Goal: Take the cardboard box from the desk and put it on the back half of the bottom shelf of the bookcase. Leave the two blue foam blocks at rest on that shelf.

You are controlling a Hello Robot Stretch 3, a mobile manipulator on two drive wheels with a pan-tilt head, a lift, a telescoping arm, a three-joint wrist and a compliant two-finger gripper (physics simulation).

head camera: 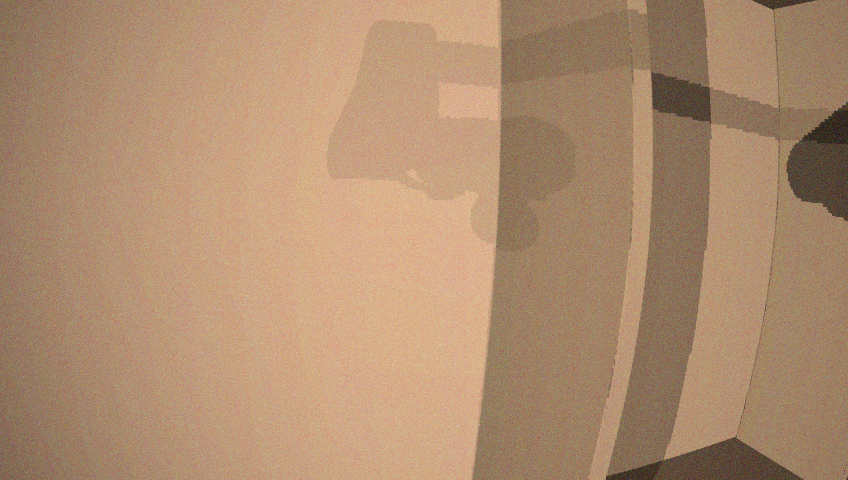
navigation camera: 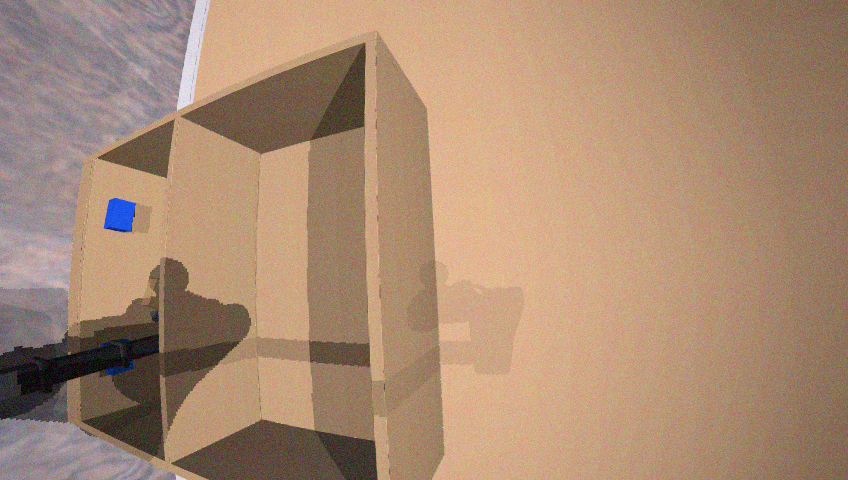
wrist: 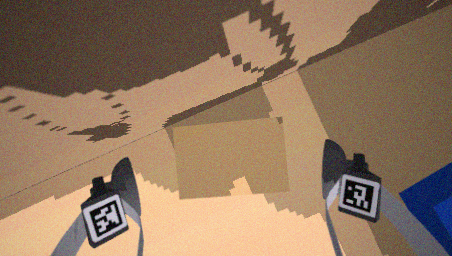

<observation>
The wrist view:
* my gripper: 228,168
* cardboard box: 247,157
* bookcase: 90,90
</observation>
